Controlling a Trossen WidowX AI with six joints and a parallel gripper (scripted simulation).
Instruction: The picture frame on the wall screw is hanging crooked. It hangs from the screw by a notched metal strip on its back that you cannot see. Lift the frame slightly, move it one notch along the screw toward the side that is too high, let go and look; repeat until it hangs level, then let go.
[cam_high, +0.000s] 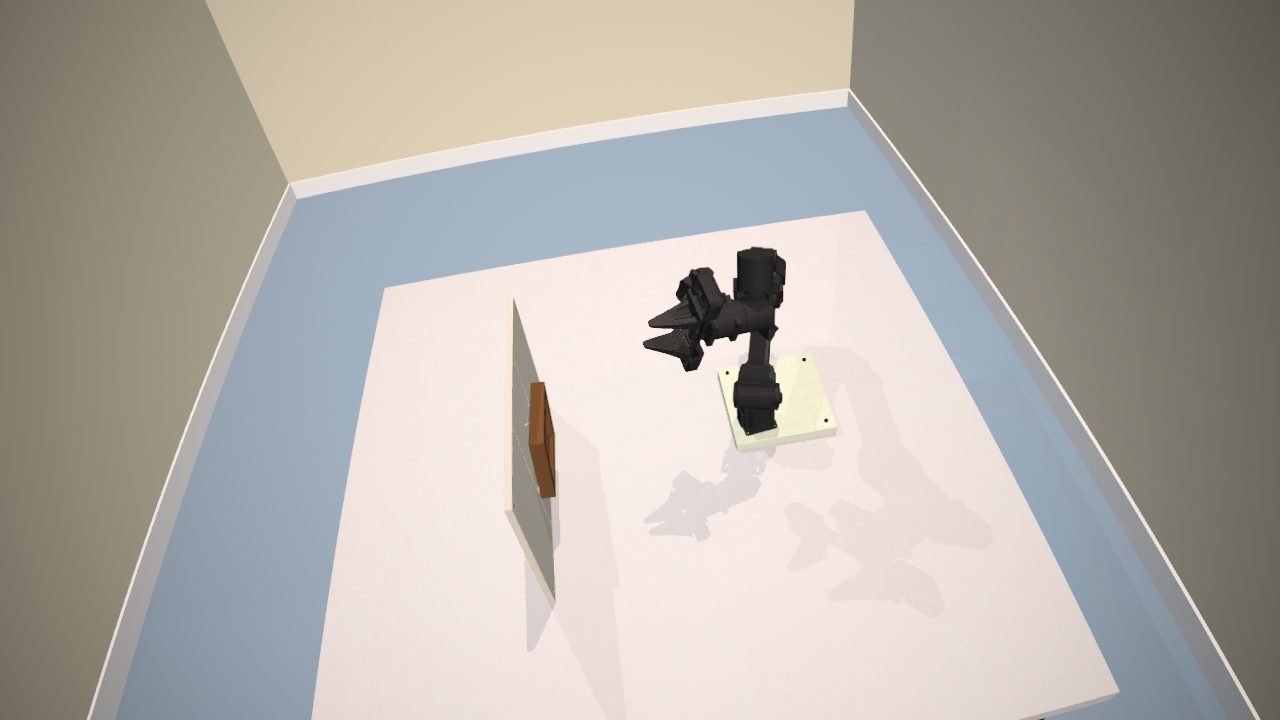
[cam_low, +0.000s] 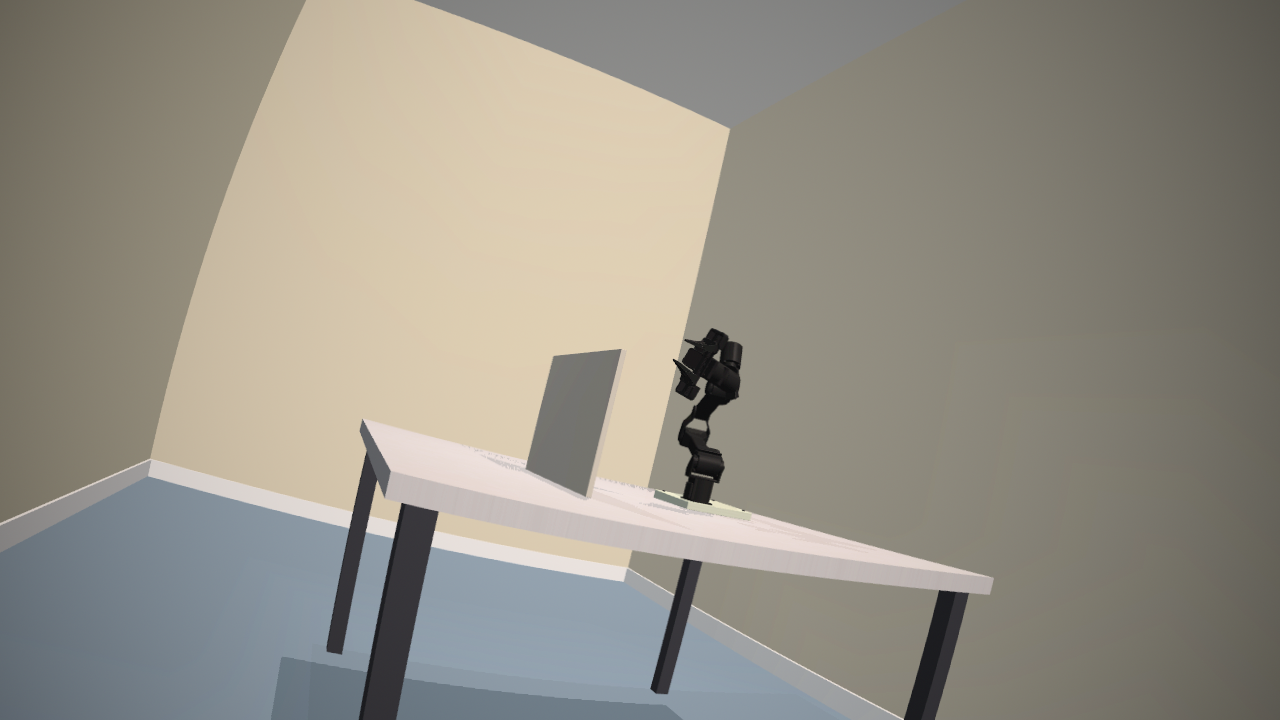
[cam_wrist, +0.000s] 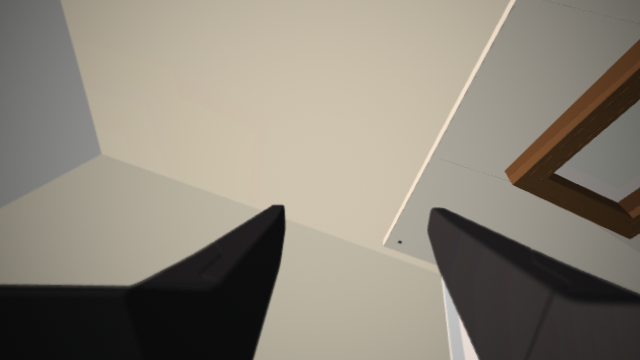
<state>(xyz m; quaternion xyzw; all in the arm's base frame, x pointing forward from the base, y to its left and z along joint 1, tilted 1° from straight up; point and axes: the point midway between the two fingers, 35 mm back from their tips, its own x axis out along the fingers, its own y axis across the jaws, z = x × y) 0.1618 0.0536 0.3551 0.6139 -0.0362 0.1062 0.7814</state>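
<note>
Now: the picture frame 22 cm below my gripper tip, 21 cm ahead of it and 3 cm to the right of it. Also, from my gripper tip: grey panel: 23 cm below, 22 cm ahead, 3 cm to the right.
</note>
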